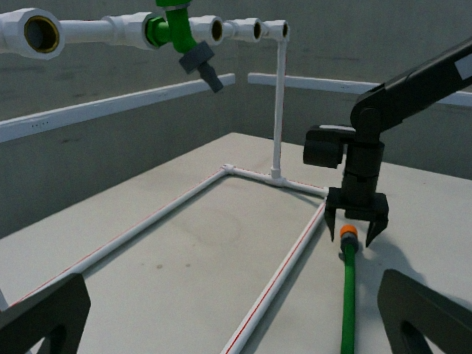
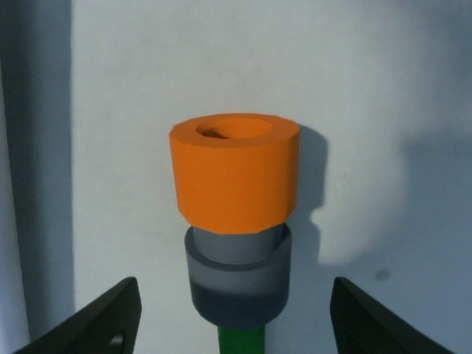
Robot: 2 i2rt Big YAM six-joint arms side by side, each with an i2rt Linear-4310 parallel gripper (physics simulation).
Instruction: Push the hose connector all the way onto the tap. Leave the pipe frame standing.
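Places are measured from the left arm's base along level axes (x ahead, y left, z up), in metres.
Where they show: left gripper, fingertip midpoint: (image 1: 232,287); right gripper, fingertip midpoint: (image 1: 349,243) (image 2: 235,292).
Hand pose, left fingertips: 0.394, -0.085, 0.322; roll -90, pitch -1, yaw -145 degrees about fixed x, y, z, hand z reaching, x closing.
Observation:
After its pixels a point has its place, as x, y, z.
The hose connector (image 1: 349,237) {0.447, -0.543, 0.033} (image 2: 234,185) {0.456, -0.577, 0.033}, an orange collar on a grey body, lies at the end of the green hose (image 1: 348,300) {0.404, -0.403, 0.017} (image 2: 242,341) {0.436, -0.518, 0.025}, right of the pipe frame. My right gripper (image 1: 349,243) {0.444, -0.537, 0.024} (image 2: 235,292) {0.444, -0.537, 0.024} is partly open above it, its fingers on either side of the connector and not touching it. The green tap (image 1: 181,30) {0.582, -0.264, 0.396} with a grey nozzle (image 1: 209,75) {0.562, -0.279, 0.353} pointing down is on the top pipe of the white pipe frame (image 1: 278,110) {0.698, -0.706, 0.214}, which stands upright. My left gripper (image 1: 232,287) {0.394, -0.085, 0.322} is wide open and empty, far from the tap and connector.
The frame's base pipes (image 1: 280,275) {0.514, -0.386, 0.024} lie on the table, one running just left of the hose. Open brass-lined fittings (image 1: 42,34) {0.640, -0.159, 0.396} sit along the top pipe. Grey walls with a white rail (image 1: 120,104) stand behind. The right arm (image 1: 415,80) {0.395, -0.521, 0.334} reaches in from the right.

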